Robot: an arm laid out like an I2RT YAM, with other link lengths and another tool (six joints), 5 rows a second.
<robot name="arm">
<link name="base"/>
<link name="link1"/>
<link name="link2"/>
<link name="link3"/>
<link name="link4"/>
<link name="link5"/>
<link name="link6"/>
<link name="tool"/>
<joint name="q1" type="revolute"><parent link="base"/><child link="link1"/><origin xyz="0 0 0.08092" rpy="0 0 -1.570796"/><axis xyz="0 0 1"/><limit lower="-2.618" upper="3.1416"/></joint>
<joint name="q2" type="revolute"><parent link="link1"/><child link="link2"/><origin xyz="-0.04 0.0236 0.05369" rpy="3.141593 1.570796 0"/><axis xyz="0 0 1"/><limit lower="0" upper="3.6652"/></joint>
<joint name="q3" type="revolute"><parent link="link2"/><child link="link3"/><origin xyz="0 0.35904 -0.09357" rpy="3.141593 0 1.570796"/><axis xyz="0 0 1"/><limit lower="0" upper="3.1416"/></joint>
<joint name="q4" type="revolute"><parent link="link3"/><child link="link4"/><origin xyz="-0.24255 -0.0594 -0.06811"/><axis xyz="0 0 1"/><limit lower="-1.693" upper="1.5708"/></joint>
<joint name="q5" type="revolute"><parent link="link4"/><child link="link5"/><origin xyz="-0.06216 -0.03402 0.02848" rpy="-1.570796 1.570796 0"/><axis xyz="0 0 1"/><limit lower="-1.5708" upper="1.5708"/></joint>
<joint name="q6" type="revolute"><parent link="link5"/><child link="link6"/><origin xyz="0 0.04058 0.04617" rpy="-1.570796 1.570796 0"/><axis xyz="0 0 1"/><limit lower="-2.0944" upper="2.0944"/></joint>
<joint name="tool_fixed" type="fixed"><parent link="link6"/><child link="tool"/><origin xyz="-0.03 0.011 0.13" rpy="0 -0.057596 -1.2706"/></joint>
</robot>
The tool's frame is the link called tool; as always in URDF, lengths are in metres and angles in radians.
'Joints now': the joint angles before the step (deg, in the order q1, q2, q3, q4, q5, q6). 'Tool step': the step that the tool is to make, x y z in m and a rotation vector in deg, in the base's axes. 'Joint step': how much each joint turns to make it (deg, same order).
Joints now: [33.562, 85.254, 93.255, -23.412, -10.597, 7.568]
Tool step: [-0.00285, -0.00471, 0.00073, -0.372, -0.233, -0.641]
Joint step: [-0.009, -0.741, -0.392, -0.407, 0.726, -0.259]
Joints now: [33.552, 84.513, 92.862, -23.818, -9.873, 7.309]
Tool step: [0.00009, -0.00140, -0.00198, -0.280, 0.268, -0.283]
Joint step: [-0.070, -0.050, -0.178, -0.254, 0.228, -0.025]
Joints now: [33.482, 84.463, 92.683, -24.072, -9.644, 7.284]
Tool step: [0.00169, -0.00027, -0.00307, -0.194, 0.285, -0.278]
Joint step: [-0.083, 0.168, -0.304, 0.135, 0.189, 0.050]
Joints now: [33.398, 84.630, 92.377, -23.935, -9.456, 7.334]
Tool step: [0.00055, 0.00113, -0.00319, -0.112, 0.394, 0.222]
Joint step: [-0.025, 0.184, -0.289, 0.090, -0.272, 0.049]
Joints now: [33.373, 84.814, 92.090, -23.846, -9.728, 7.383]
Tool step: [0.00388, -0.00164, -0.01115, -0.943, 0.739, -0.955]
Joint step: [-0.086, 0.261, -1.452, 0.559, 0.943, -0.110]
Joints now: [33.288, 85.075, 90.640, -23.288, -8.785, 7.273]
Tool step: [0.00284, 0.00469, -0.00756, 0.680, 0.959, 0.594]
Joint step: [-0.153, 0.590, -1.063, 1.356, -1.046, 0.823]
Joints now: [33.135, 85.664, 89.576, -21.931, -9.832, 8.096]
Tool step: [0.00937, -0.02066, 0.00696, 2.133, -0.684, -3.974]
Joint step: [-2.784, -1.119, -0.995, 1.870, 0.713, 1.763]
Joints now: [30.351, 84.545, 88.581, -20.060, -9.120, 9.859]
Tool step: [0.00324, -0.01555, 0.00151, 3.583, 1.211, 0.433]
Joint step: [-4.333, -0.870, -1.514, 1.761, -5.587, 2.376]
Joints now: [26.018, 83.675, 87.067, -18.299, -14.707, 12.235]
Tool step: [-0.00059, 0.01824, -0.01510, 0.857, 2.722, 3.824]
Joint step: [0.800, 1.749, -0.775, 0.786, -3.448, 1.127]
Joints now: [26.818, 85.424, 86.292, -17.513, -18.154, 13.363]
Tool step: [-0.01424, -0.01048, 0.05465, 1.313, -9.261, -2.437]
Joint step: [1.549, -3.943, 2.751, 1.507, 4.563, -2.270]
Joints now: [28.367, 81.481, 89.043, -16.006, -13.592, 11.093]
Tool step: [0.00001, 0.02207, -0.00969, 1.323, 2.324, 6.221]
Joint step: [0.011, 2.267, 0.229, 1.006, -6.487, 1.330]
